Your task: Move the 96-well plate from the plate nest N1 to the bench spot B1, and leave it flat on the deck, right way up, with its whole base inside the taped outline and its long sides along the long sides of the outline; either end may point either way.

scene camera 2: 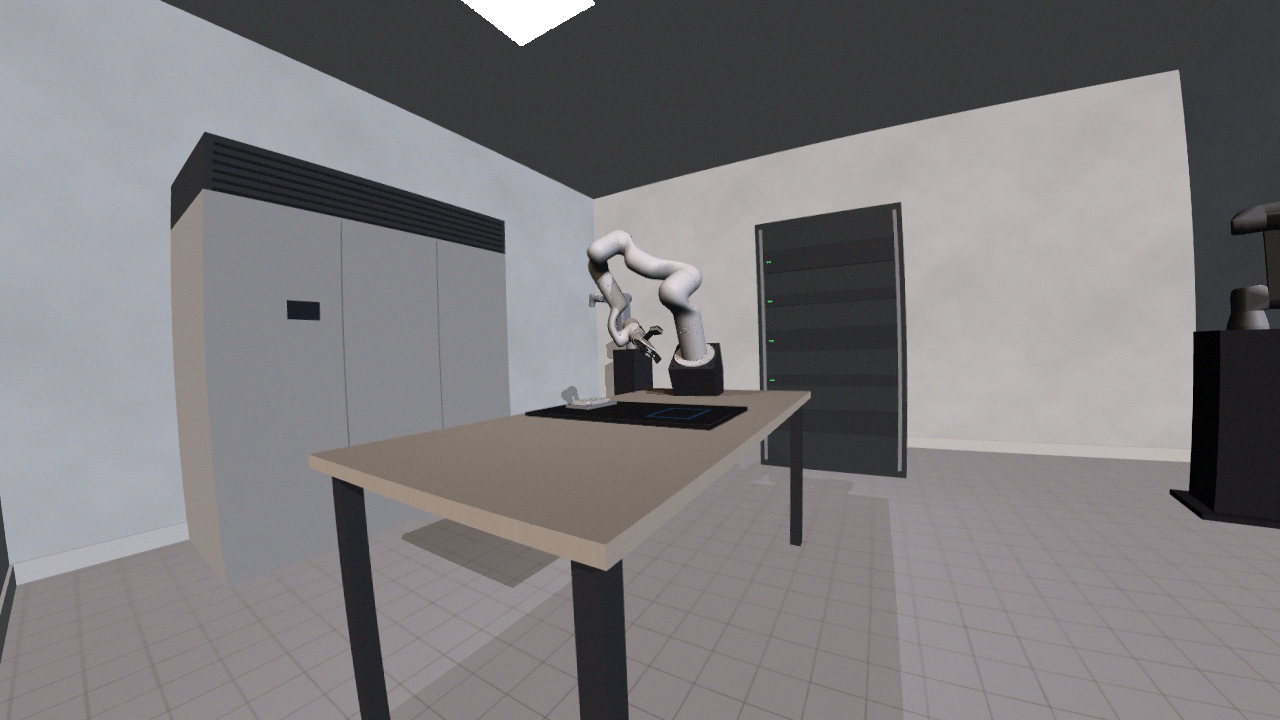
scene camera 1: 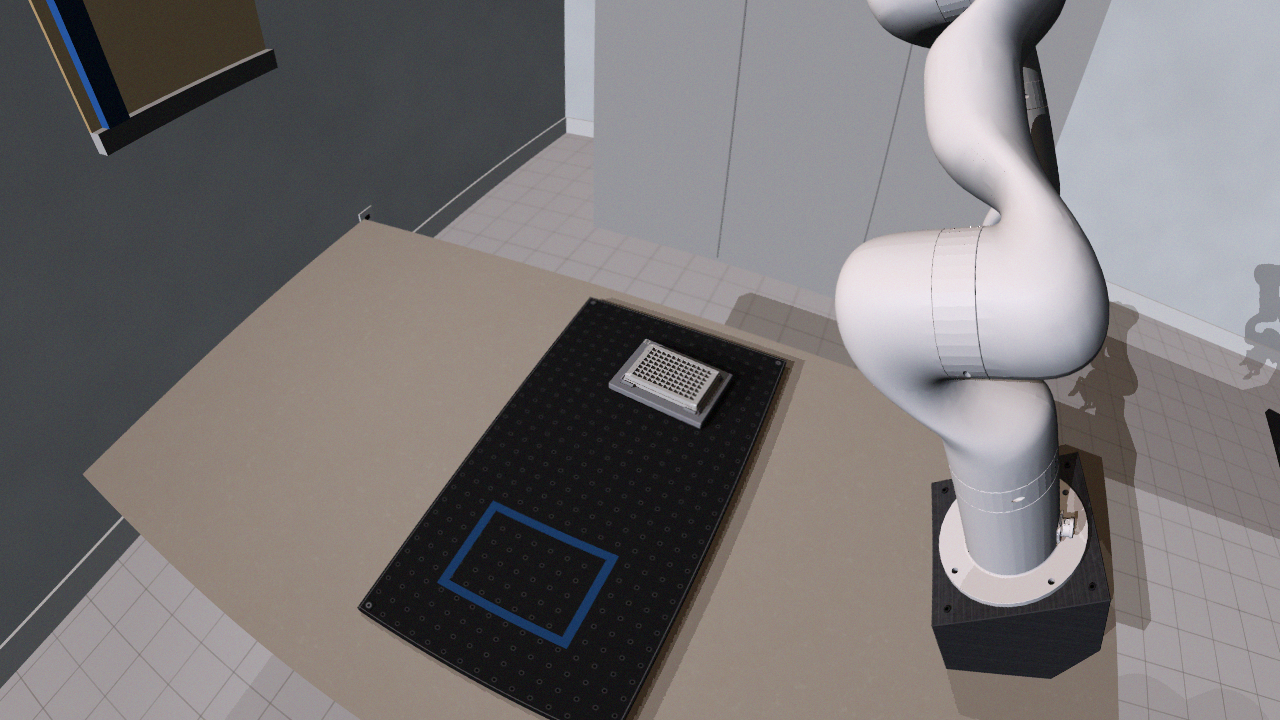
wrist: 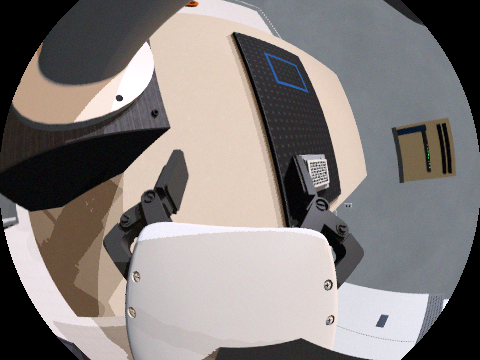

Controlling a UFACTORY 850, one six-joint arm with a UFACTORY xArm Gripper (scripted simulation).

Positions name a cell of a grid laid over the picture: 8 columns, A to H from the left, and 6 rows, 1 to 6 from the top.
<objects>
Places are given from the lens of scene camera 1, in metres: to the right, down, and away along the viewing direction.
white 96-well plate (scene camera 1: E4): 0.04, 0.02, 1.01
grey plate nest N1 (scene camera 1: D4): -0.01, 0.05, 0.99
</objects>
